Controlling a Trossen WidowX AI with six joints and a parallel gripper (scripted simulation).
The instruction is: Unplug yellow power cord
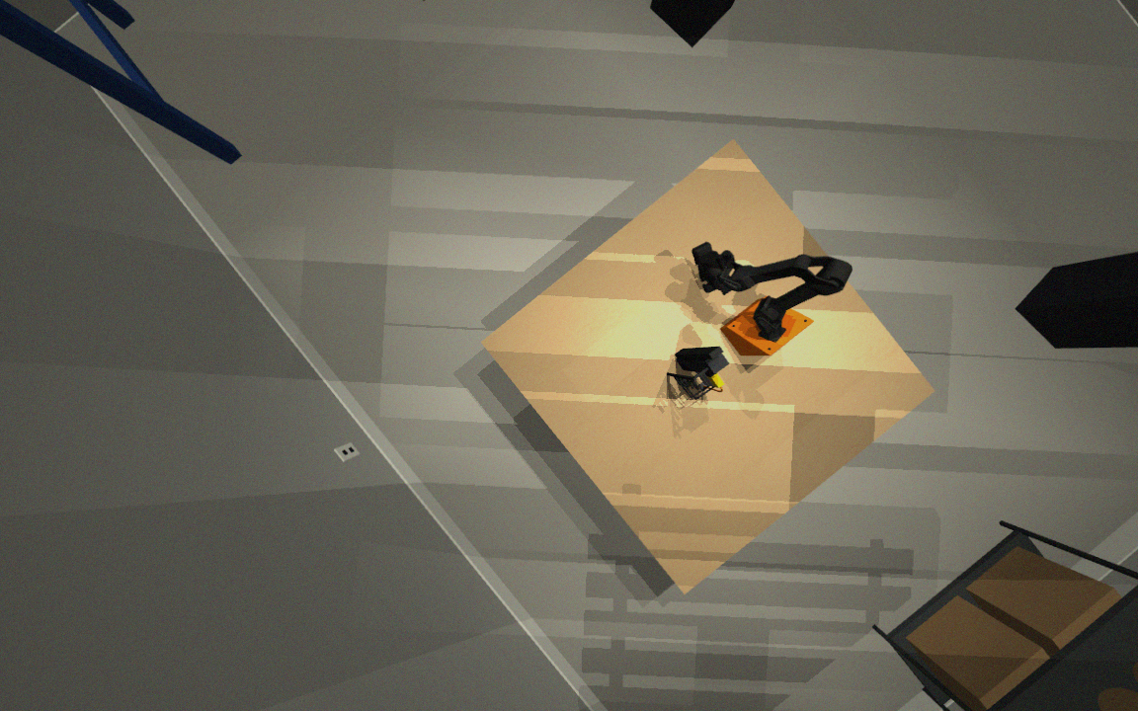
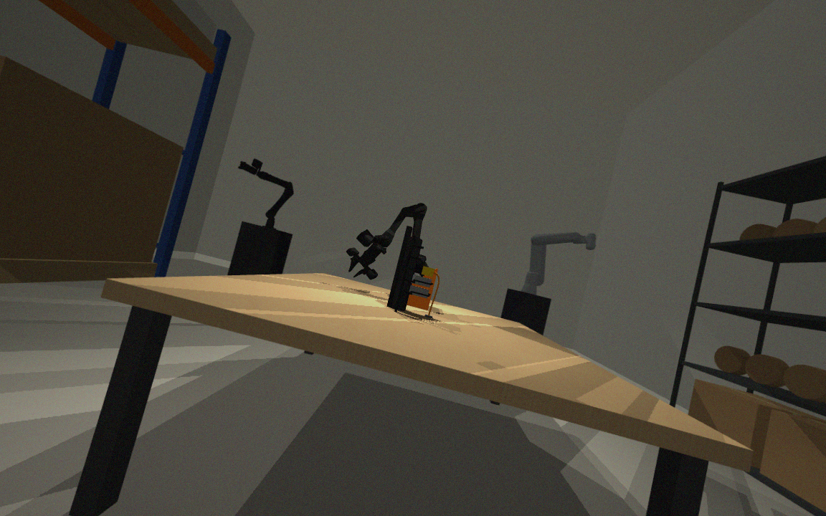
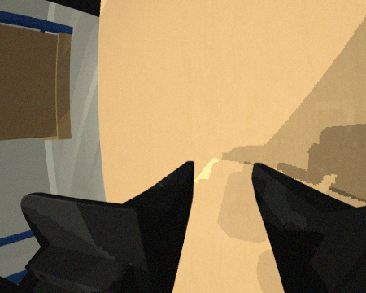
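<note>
My gripper tip is 31 cm short of the yellow plug, 31 cm to the right of it and 12 cm below it.
</note>
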